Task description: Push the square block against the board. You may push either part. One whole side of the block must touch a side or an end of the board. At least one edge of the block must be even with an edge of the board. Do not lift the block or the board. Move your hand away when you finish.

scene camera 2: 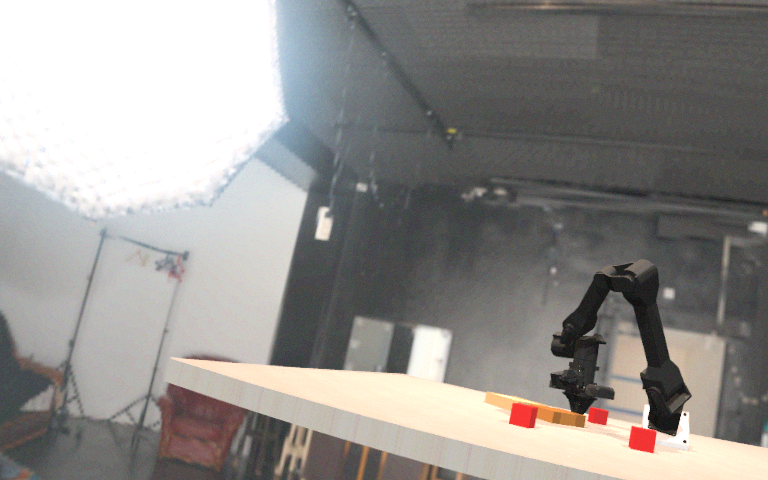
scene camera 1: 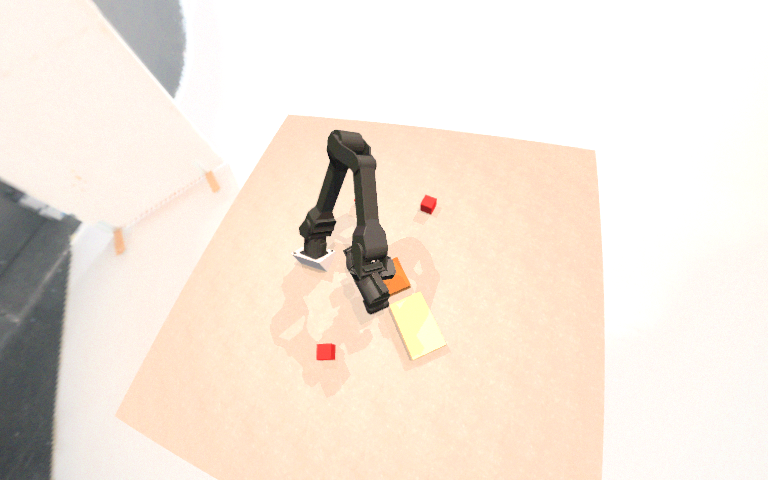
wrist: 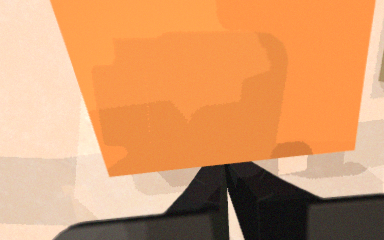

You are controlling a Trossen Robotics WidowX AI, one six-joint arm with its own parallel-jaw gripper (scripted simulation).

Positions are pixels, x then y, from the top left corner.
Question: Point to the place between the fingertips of the gripper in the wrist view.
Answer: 221, 156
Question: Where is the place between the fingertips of the gripper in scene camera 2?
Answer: At 575, 422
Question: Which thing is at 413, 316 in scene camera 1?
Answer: A pale yellow board.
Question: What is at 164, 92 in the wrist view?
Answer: An orange square block.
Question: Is the gripper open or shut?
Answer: Shut.
